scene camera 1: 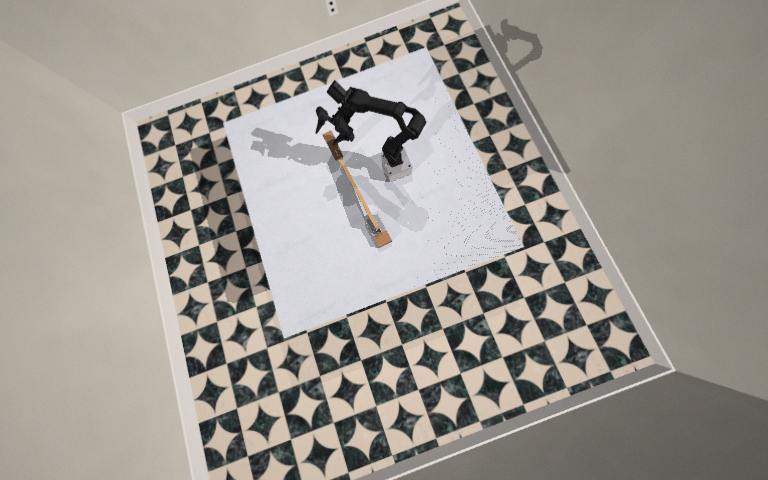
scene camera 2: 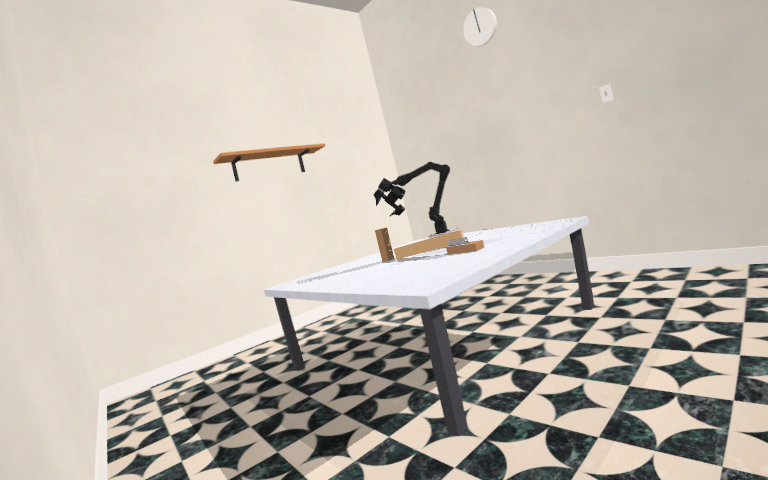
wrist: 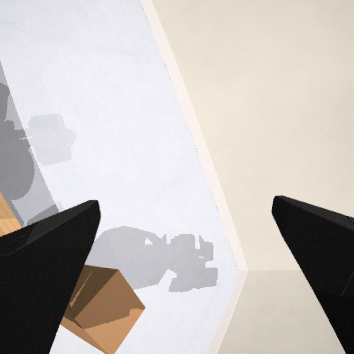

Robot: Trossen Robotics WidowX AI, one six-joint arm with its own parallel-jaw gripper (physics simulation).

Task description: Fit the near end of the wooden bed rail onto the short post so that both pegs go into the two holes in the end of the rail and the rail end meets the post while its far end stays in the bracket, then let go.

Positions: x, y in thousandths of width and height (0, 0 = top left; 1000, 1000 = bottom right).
Labels:
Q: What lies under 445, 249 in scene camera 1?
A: My gripper.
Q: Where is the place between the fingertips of my gripper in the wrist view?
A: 530, 583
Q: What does my gripper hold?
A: Nothing.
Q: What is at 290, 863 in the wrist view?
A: A short post.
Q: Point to a wooden bed rail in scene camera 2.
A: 575, 503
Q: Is my gripper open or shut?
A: Open.

